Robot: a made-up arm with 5 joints.
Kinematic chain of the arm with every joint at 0, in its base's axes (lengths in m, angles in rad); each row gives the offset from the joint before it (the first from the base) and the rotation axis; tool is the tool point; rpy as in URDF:
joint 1: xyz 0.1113 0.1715 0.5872 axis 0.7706 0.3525 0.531
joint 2: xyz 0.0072 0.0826 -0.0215 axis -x
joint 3: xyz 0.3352 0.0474 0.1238 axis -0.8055 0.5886 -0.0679
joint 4: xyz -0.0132 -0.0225 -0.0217 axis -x
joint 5: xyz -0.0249 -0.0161 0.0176 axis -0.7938 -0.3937 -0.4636
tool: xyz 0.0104 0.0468 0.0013 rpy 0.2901 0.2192 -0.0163
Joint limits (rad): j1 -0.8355..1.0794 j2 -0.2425..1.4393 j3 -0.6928..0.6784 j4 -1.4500..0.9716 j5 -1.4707..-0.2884
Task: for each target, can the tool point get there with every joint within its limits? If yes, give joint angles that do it. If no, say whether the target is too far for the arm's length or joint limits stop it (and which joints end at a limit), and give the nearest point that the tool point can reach.
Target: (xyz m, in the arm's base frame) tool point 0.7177 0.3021 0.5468
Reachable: no: too far | nearest point 0.5257 0.2587 0.5532 | short by 0.197 m
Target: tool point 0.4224 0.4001 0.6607
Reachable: yes | joints -0.0078 0.9864 0.4475 -0.9081 -1.2058
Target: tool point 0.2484 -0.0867 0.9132
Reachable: no: joint limits stop it (at a limit: joint 1, joint 2, joint 4, joint 5) | nearest point 0.3677 0.1546 0.7765 | short by 0.302 m
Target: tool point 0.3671 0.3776 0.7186
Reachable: yes | joints 0.7381 0.4389 -0.2672 -0.4543 -0.7841
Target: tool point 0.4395 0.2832 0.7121
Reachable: yes | joints -0.5763 0.2132 0.3095 -0.4762 -0.4213
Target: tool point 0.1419 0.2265 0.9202
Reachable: no: joint limits stop it (at a limit: joint 1, joint 2, joint 3, joint 5) | nearest point 0.3686 0.1785 0.8061 | short by 0.258 m
